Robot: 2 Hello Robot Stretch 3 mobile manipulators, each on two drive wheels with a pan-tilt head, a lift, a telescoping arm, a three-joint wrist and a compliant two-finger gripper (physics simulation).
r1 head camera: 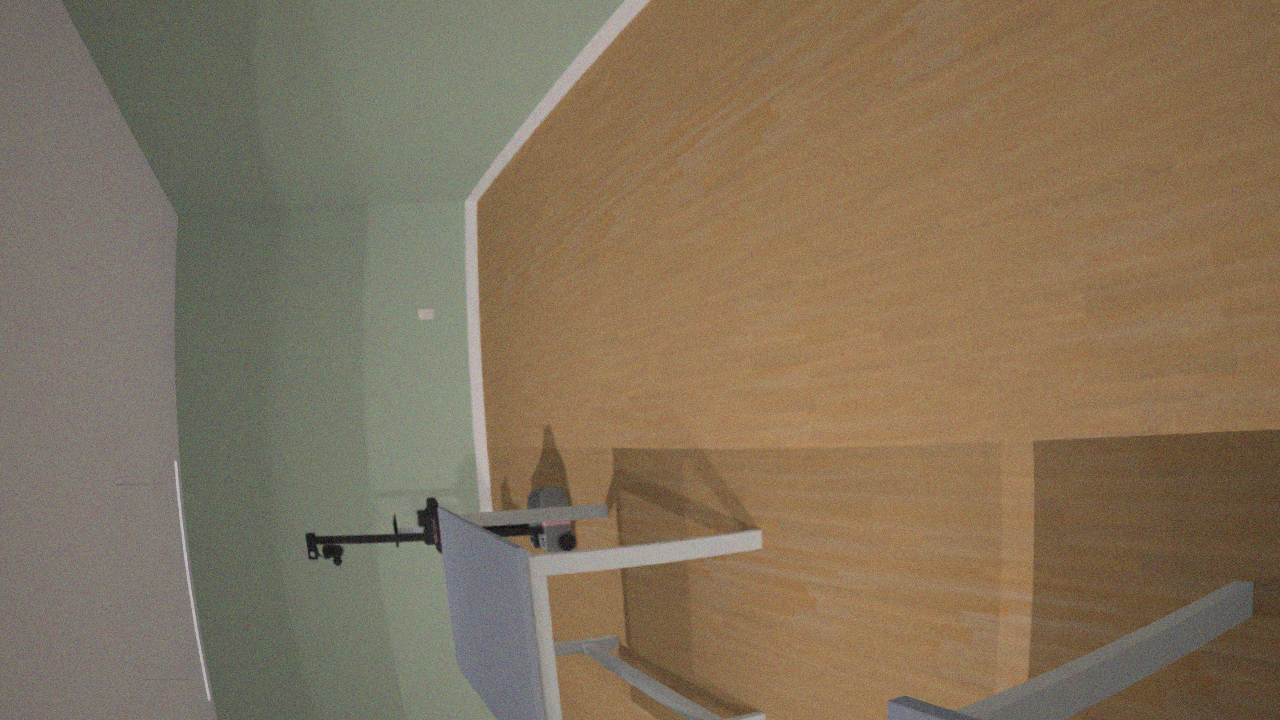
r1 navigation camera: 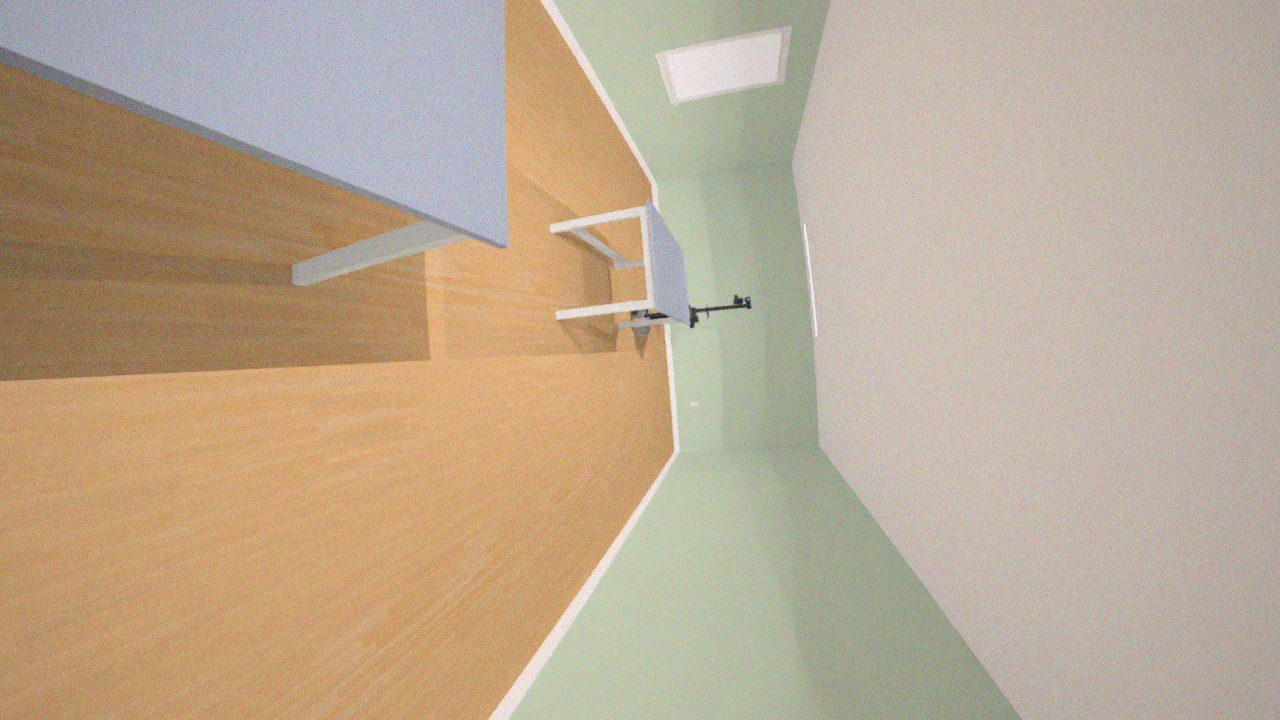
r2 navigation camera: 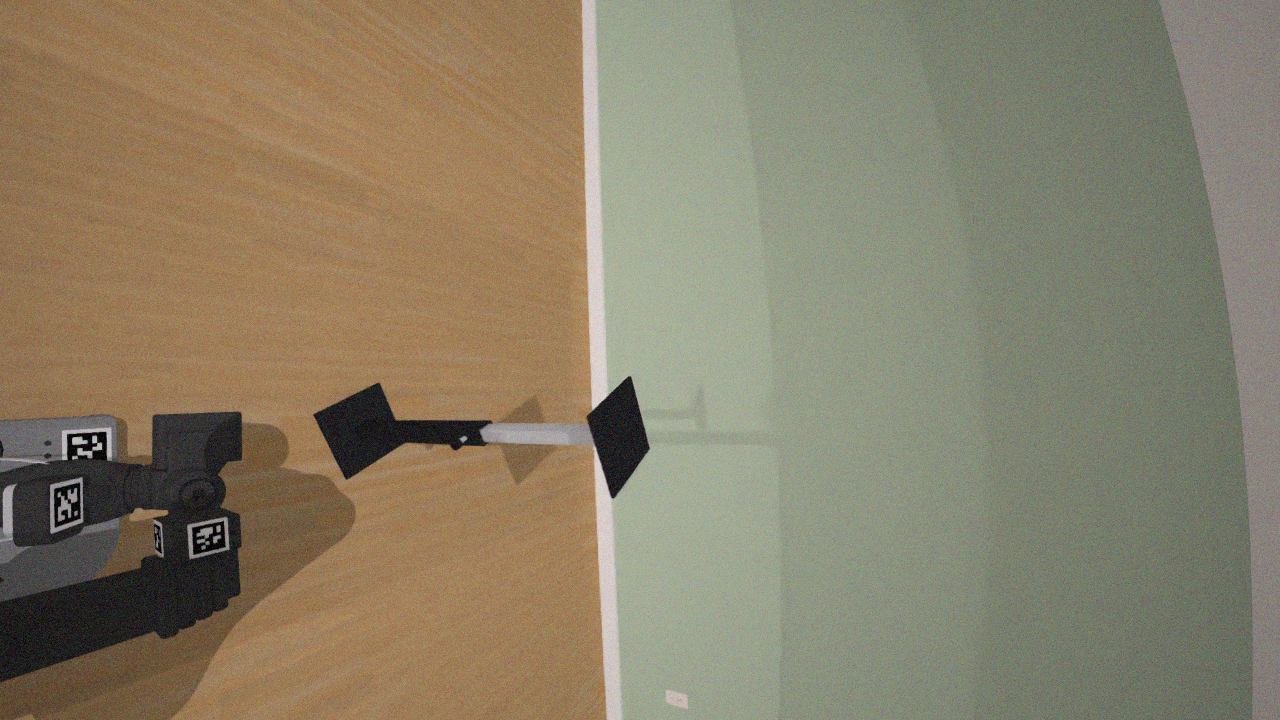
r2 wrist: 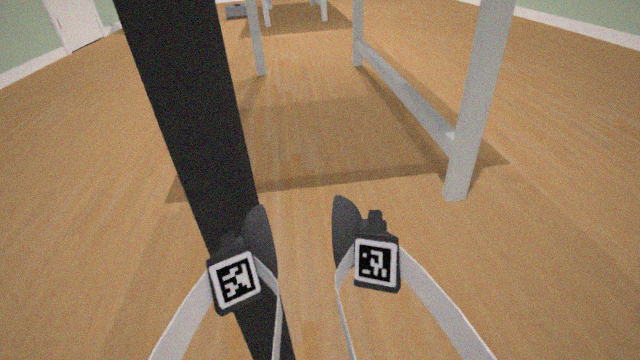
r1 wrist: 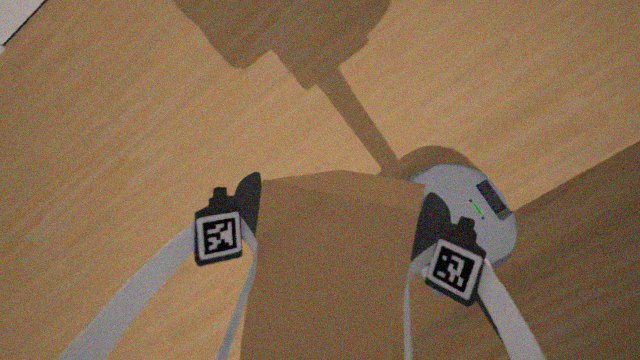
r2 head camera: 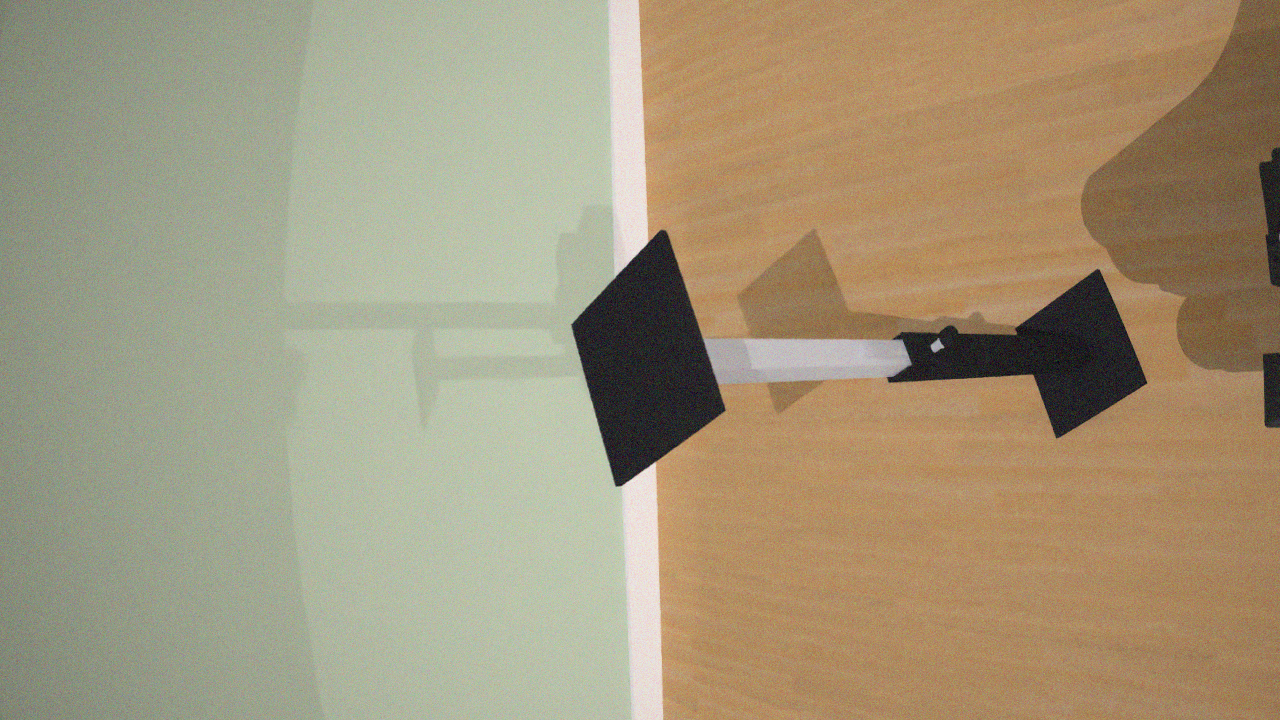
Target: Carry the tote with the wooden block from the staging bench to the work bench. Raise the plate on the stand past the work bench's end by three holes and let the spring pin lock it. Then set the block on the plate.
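Note:
The wooden block (r1 wrist: 330, 290) is held between the fingers of r1's gripper (r1 wrist: 337, 215), above the floor in the r1 wrist view. r2's gripper (r2 wrist: 301, 230) is open with nothing between its fingers. The stand's black plate (r2 head camera: 648, 358) (r2 navigation camera: 617, 437) tops a pale post (r2 head camera: 805, 360) (r2 navigation camera: 537, 434) rising from a black sleeve (r2 head camera: 975, 355). A spring pin (r2 head camera: 944, 340) (r2 navigation camera: 460, 441) sticks out at the sleeve. The far bench (r1 head camera: 492, 617) (r1 navigation camera: 666, 259) looks to be the work bench; the near one (r1 navigation camera: 268, 98) looks to be the staging bench. The tote does not show.
r2 (r1 head camera: 429, 528) (r1 navigation camera: 692, 315) stands behind the far bench. A near bench leg (r2 wrist: 475, 100) and crossbar (r2 wrist: 410, 100) show ahead of r2's gripper. The stand's square base (r2 head camera: 1083, 358) (r2 navigation camera: 353, 429) is on the floor near the wall (r2 head camera: 447, 537). r1's rounded base (r1 wrist: 465, 225) is below its gripper.

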